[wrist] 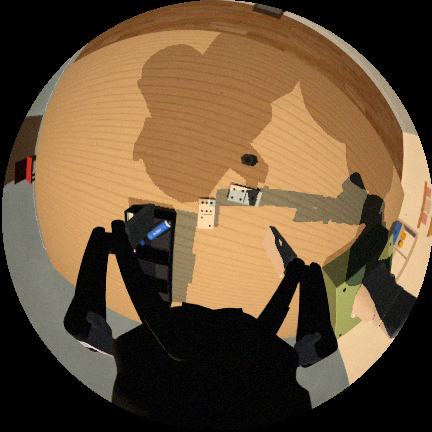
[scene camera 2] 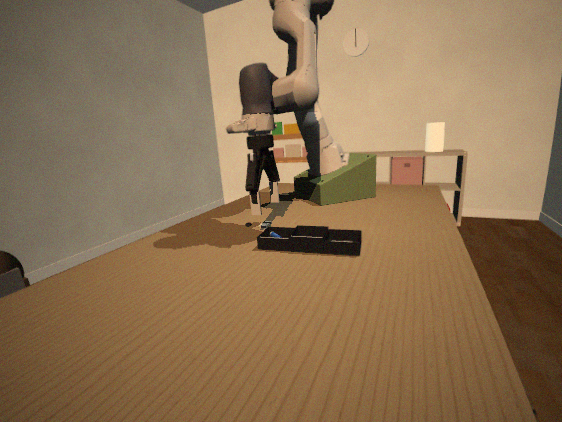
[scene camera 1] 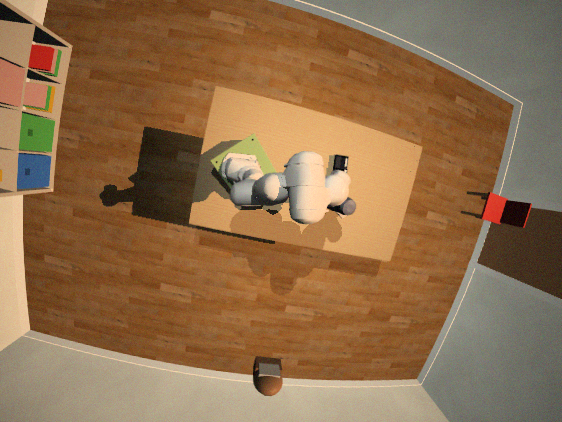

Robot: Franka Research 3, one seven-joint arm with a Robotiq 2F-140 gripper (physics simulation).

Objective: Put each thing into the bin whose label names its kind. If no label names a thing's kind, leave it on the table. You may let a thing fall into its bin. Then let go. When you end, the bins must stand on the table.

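Observation:
A row of three joined black bins (scene camera 1: 340, 168) (scene camera 2: 342, 246) (wrist: 172, 260) stands on the table. Its labels cannot be read now. A blue cylinder with print (scene camera 2: 275, 234) (wrist: 159, 230) lies in the end bin; a second blue piece (wrist: 142, 243) shows beside it, partly behind a finger. Two white dominoes with black dots (wrist: 206, 213) (wrist: 244, 195) lie on the table beside that bin, the farther one partly in shadow. A small black round thing (scene camera 2: 248, 224) (wrist: 249, 159) lies past them. My gripper (scene camera 2: 265, 200) (wrist: 210, 225) is open and empty, above the table near the dominoes.
The green wedge base (scene camera 1: 254, 145) (scene camera 2: 347, 182) (wrist: 340, 300) of the arm stands on the table (scene camera 1: 370, 230) (scene camera 2: 300, 325) (wrist: 90, 125). The arm hides part of the bins in scene camera 1. A red chair (scene camera 1: 495, 207) stands beyond the table's end, off it.

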